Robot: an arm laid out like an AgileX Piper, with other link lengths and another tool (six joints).
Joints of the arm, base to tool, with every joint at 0 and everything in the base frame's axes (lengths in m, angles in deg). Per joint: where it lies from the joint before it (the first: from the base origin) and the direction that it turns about. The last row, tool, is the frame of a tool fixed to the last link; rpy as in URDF.
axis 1: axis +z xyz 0 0 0.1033
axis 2: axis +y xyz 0 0 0
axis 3: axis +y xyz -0.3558 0 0.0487
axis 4: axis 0.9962 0 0.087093 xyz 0.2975 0 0.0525
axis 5: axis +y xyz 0 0 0
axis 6: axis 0.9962 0 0.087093 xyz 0.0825 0 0.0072
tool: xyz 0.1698 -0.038 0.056 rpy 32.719 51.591 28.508
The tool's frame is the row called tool.
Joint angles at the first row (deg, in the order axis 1, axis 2, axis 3, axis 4, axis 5, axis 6):
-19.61 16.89 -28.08 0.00 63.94 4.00
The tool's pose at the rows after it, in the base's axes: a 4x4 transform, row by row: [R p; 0 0 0 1], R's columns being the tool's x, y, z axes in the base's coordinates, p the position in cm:
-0.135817, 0.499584, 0.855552, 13.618; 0.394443, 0.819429, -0.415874, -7.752; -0.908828, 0.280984, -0.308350, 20.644; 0, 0, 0, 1
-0.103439, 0.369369, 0.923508, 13.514; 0.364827, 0.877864, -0.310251, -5.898; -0.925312, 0.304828, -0.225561, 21.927; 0, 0, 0, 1
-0.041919, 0.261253, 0.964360, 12.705; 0.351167, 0.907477, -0.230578, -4.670; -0.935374, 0.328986, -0.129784, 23.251; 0, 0, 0, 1
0.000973, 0.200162, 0.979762, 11.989; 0.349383, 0.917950, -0.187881, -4.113; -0.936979, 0.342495, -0.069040, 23.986; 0, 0, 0, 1
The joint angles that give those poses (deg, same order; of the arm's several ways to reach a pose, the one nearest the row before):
-14.13 13.84 -28.08 -0.31 63.94 4.00
-7.06 8.81 -28.08 -0.31 63.94 4.00
-2.14 3.01 -28.08 -0.31 64.05 4.00
0.39 -0.75 -28.08 -0.31 64.25 4.00

